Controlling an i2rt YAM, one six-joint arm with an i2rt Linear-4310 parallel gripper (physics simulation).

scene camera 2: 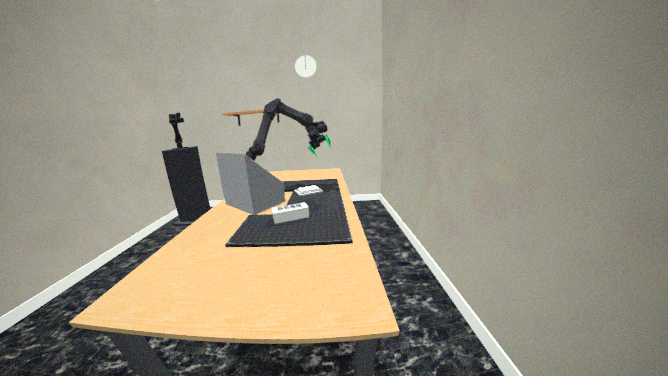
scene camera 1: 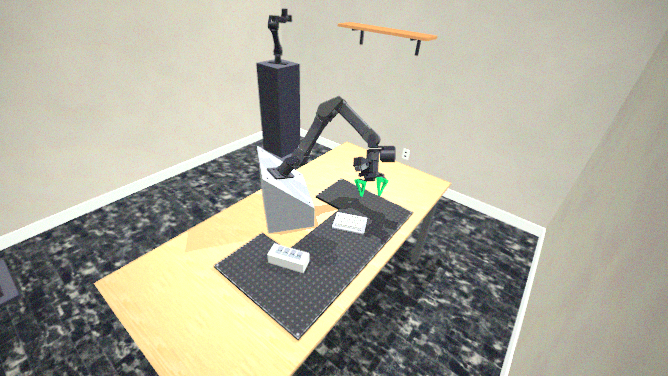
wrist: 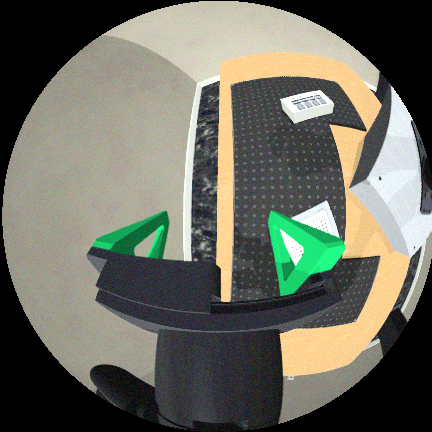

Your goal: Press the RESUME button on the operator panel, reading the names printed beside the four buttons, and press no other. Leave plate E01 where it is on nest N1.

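Places are measured from the arm's base along level axes (x ahead, y left, z up), in millimetres.
Pixels of known places: gripper, fingertip midpoint: [scene camera 2: 323,152] [scene camera 1: 370,196] [wrist: 218,215]; arm's base, link origin: [scene camera 2: 245,164] [scene camera 1: 280,173].
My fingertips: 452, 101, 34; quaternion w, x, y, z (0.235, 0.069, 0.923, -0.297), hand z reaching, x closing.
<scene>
For each thing: its middle in the pictures, then the offset to it from my fingertips, as dx, dy, dz. Level surfaces: height alone.
- operator panel, body centre: [wrist: 308,104] [scene camera 1: 288,257] [scene camera 2: 290,212] -172, -337, -236
- white plate, body centre: [wrist: 308,236] [scene camera 1: 350,221] [scene camera 2: 308,189] -113, +46, -245
- black perforated mat, surface height: dz -264
- wooden table, surface height: dz -277
The operator panel [scene camera 1: 288,258] [scene camera 2: 291,214] [wrist: 308,106] is a white box with four greyish buttons in a row on its top; the printed names are too small to read. A white plate [scene camera 1: 349,223] [scene camera 2: 308,190] [wrist: 322,220] with a grid of wells, taken to be E01, lies on the mat; the nest under it cannot be told apart. My gripper [scene camera 1: 371,188] [scene camera 2: 320,145] [wrist: 218,215] has green fingers spread wide and is open and empty. It hangs high above the far part of the mat, away from the panel. In the wrist view a finger partly hides the plate.
A black perforated mat [scene camera 1: 320,287] [scene camera 2: 325,235] [wrist: 260,175] lies on the wooden table [scene camera 1: 165,300] [scene camera 2: 240,290] [wrist: 280,62]. A grey slanted pedestal [scene camera 1: 287,210] [scene camera 2: 260,185] [wrist: 395,200] carries the arm beside the mat, between panel and plate. A dark column [scene camera 1: 280,110] [scene camera 2: 185,182] stands beyond the table.
</scene>
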